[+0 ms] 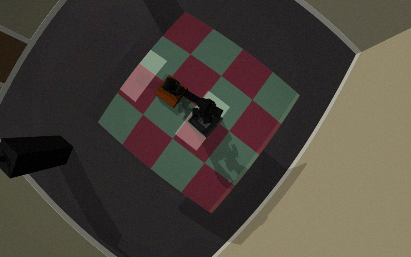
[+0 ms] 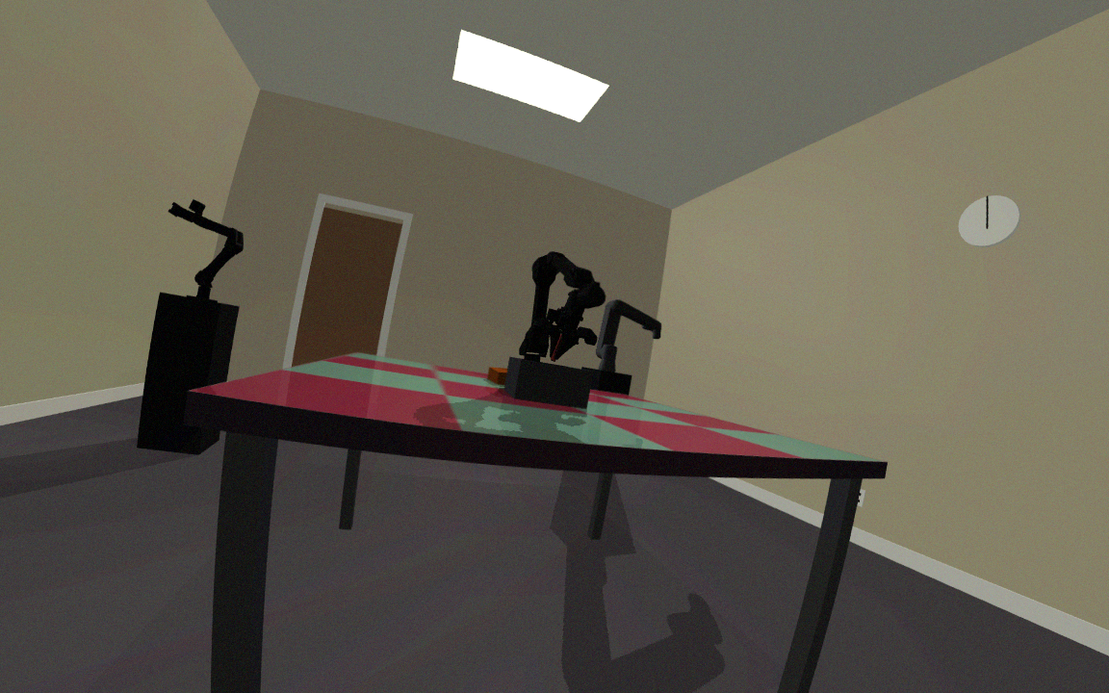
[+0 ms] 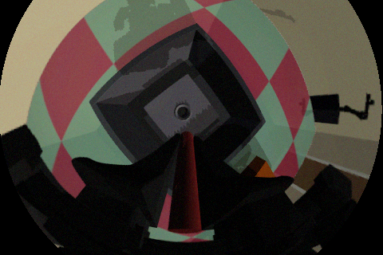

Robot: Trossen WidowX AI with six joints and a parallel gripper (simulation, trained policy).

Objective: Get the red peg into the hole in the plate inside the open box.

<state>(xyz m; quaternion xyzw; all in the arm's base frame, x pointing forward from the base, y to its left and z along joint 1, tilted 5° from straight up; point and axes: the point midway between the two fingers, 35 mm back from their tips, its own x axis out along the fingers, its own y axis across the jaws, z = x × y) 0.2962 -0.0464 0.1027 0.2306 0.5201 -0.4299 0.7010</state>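
The red peg lies 1 cm to the left of my gripper tip and 3 cm above it. The rest, counted from my gripper tip: grey plate (2 cm ahead, 2 cm to the right, 7 cm below); then dark box (2 cm ahead, 2 cm to the right, 9 cm below).
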